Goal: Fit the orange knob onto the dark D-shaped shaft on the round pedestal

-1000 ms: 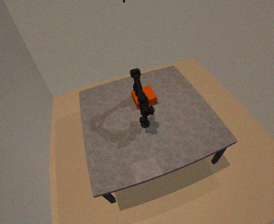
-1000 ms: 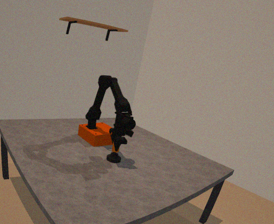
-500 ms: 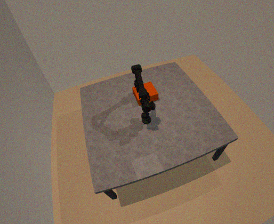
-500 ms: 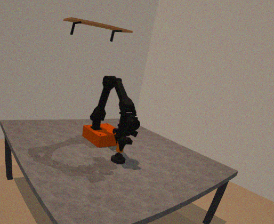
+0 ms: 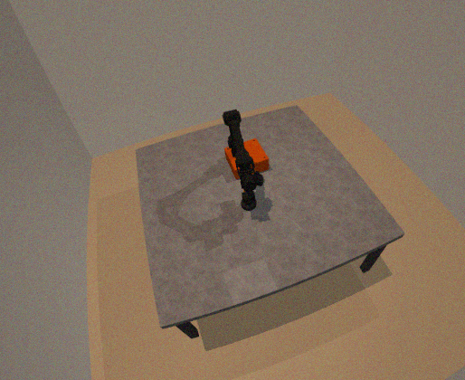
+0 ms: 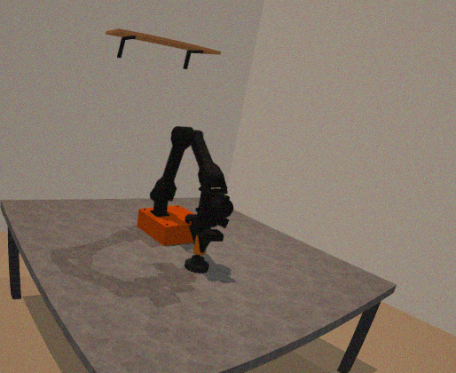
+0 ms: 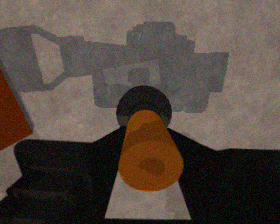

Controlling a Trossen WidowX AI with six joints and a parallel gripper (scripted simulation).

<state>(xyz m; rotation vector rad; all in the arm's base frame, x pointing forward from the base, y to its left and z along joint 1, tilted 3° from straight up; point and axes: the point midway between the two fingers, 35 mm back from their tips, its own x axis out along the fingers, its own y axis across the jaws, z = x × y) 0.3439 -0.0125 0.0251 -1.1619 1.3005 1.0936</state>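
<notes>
Right now my gripper tip is 2 cm below the orange knob. From my gripper tip the other things lie so: dark round pedestal 4 cm below.
</notes>
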